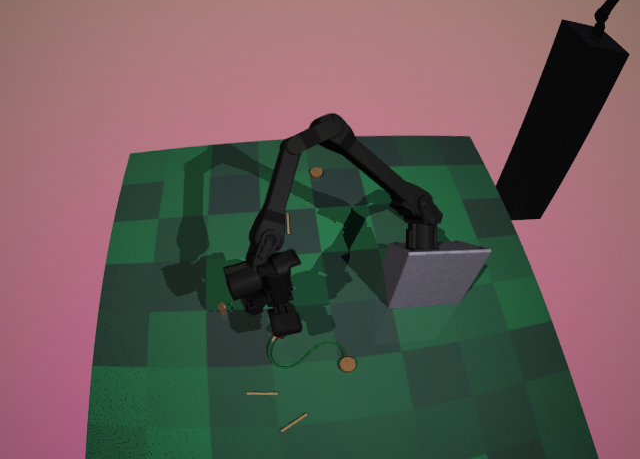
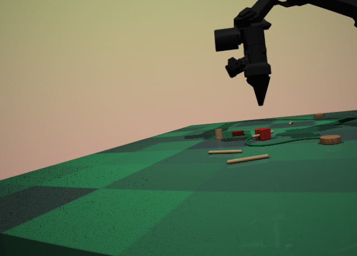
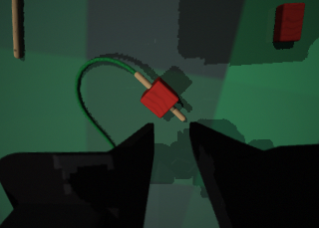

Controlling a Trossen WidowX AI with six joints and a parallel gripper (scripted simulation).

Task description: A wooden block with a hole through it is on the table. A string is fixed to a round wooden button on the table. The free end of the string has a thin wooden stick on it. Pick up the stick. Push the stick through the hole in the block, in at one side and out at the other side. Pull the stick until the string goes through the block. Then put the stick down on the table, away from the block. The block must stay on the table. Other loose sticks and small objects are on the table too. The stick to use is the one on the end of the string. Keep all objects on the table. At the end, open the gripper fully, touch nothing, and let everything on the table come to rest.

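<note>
Now: the thin wooden stick 10 mm ahead of my gripper tip, 20 mm to the left of it and 80 mm below it. The rest, counted from my gripper tip: wooden peg: 150 mm ahead, 50 mm to the right, 70 mm below; then round wooden button: 160 mm behind, 110 mm to the left, 80 mm below; then flat red piece: 100 mm ahead, 110 mm to the right, 80 mm below.
</note>
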